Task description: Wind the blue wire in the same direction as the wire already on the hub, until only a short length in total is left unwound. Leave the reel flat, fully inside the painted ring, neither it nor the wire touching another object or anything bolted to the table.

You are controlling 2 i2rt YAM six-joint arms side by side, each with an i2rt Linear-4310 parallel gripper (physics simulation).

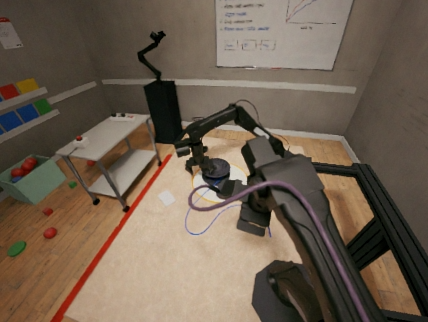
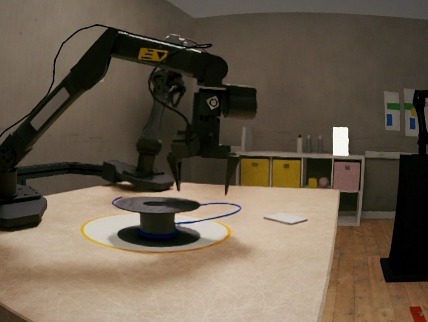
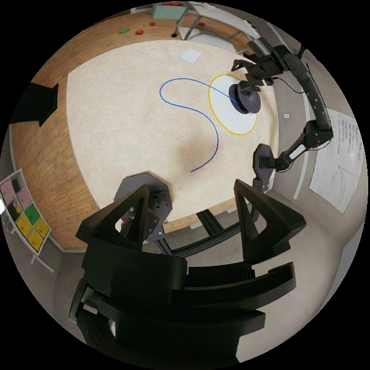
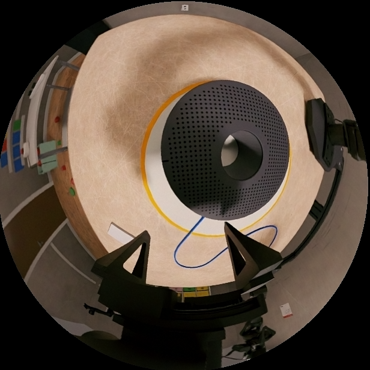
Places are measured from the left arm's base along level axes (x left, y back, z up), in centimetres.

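Pixels of known places: left gripper, fingertip midpoint: (image 1: 248, 209) (image 2: 167, 101); right gripper, fingertip midpoint: (image 1: 201, 174) (image 2: 202, 193); left arm's base at its link origin: (image 1: 288, 296) (image 2: 143, 173); right arm's base at its link origin: (image 2: 5, 198).
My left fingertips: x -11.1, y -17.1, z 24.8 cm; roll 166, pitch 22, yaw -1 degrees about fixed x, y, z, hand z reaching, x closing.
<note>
Ahead of a thing's pixels: the offset from my left fingertips to its top centre. "*": to the spot under its first point.
The dark reel {dx -41.1, dy -23.2, dz -23.8 cm} (image 1: 217, 168) (image 2: 159, 203) (image 3: 254, 101) (image 4: 192, 150) lies flat inside the yellow ring {* dx -32.6, dy -35.3, dz -30.3 cm} (image 2: 231, 233) (image 3: 209, 95) (image 4: 143, 160). Some blue wire is round the low part of its hub. The loose blue wire {* dx -2.5, dy -20.5, dz -29.9 cm} (image 1: 195, 234) (image 2: 240, 207) (image 3: 218, 137) (image 4: 192, 267) leaves the reel, crosses the ring and curves in an S over the table. My right gripper (image 2: 202, 191) (image 4: 184, 231) is open and empty, above the table beside the reel; one fingertip appears close to the upper flange's edge. My left gripper (image 3: 189, 185) is open and empty, high above the wire's free end.
A white card {dx -16.9, dy -42.9, dz -29.7 cm} (image 1: 166, 197) (image 2: 286, 218) (image 3: 190, 55) (image 4: 120, 234) lies apart from the wire loop. The right arm's base (image 2: 22, 207) (image 3: 262, 165) and the left arm's base (image 3: 142, 192) are bolted at the table edge, near a black frame {* dx -56.5, dy +40.3, dz -22.4 cm} (image 1: 332, 167).
</note>
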